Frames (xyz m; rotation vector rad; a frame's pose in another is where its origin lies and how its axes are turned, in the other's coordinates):
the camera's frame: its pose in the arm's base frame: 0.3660 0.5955 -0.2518 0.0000 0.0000 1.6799
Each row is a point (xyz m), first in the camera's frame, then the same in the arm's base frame.
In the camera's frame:
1: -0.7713 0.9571 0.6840
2: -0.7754 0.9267 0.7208
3: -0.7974 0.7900 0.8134
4: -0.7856 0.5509 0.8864
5: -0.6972 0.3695 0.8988
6: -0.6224 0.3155 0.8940
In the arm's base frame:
1: -0.5014 -0.2754 0.4322
2: -0.4708 -0.2762 0.4690
3: -0.3325 -0.2832 0.5616
4: -0.0961 -0.2454 0.6346
5: 0.0746 -0.1378 0.6470
6: 0.1201 -0.0576 0.6422

